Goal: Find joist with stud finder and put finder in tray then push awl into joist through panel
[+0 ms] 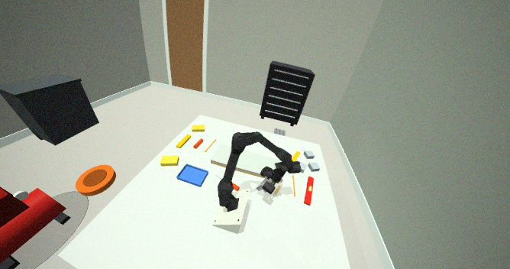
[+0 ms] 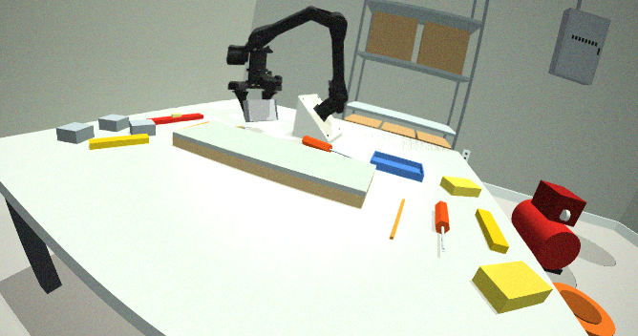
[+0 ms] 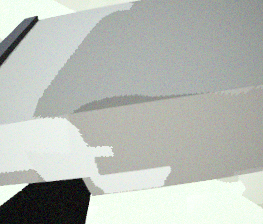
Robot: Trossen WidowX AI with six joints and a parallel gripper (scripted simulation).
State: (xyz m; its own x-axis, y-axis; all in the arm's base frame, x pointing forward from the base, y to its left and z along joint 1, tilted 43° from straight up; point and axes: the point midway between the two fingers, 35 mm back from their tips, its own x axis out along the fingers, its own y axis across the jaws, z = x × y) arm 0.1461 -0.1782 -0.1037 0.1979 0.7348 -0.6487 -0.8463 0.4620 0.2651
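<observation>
The stud finder is 20 mm ahead of my gripper tip. Round my gripper tip: blue tray: 30 mm ahead, 490 mm to the left, 60 mm below; awl: 10 mm behind, 50 mm to the right, 70 mm below; red level: 50 mm ahead, 300 mm to the right, 60 mm below.
</observation>
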